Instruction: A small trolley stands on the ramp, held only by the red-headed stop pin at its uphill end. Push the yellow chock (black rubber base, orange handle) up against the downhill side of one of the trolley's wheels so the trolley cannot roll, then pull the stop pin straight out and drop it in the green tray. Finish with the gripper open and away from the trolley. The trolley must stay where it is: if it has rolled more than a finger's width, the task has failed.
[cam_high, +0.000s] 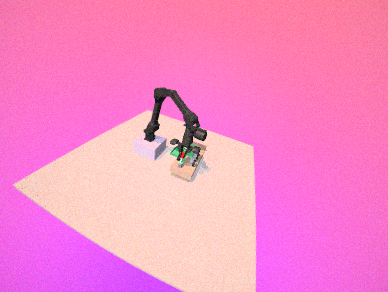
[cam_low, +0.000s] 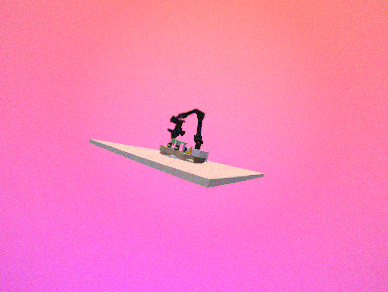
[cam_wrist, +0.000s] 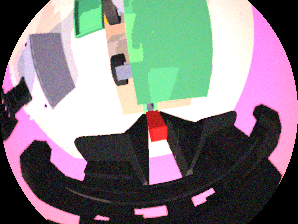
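My gripper tip is 2 cm past the yellow chock, 20 cm to the right of it and 6 cm above it. The rest, counted from my gripper tip: trolley: 2 cm ahead, 10 cm to the left, 4 cm below; red-headed stop pin: right at my gripper tip.
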